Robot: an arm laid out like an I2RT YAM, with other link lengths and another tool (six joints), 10 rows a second.
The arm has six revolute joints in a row. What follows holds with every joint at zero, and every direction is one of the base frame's.
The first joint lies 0.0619 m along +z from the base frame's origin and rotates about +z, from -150 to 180 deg.
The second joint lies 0.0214 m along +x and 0.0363 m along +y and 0.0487 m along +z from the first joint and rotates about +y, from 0 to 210 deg.
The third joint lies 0.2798 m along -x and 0.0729 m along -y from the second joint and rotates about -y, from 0 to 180 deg.
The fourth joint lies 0.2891 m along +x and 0.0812 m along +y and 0.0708 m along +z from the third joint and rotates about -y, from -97 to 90 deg.
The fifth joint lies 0.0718 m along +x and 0.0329 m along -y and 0.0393 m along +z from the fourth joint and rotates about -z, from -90 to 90 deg.
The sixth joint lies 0.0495 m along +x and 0.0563 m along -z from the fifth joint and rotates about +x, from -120 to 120 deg.
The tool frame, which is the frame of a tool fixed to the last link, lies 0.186 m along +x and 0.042 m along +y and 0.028 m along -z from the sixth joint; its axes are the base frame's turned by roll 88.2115, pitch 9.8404 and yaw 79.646 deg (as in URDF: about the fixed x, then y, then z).
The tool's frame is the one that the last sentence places.
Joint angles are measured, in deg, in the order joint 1, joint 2, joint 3, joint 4, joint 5, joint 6. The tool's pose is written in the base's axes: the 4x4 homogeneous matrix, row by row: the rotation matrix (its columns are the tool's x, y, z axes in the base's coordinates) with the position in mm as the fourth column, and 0 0 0 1 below. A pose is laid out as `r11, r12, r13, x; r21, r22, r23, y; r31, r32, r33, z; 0, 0, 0, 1`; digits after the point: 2 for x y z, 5 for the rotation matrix.
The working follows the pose.
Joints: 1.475 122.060 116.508 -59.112 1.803 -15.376
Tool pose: -0.31614, 0.81108, 0.49214, 545.44; 0.87538, 0.44937, -0.17828, 51.40; -0.36575, 0.37445, -0.85206, 88.06; 0, 0, 0, 1
Where each joint sits with the arm in this pose, in the base's axes (m; each line is computed from the numbers above, not from the rounded line before):
joint 1: 0.0000 0.0000 0.0619
joint 2: 0.0205 0.0368 0.1106
joint 3: 0.1708 -0.0322 0.3477
joint 4: 0.4632 0.0565 0.3902
joint 5: 0.5303 0.0254 0.3421
joint 6: 0.5006 0.0230 0.2733
the tool: 0.5454 0.0514 0.0881

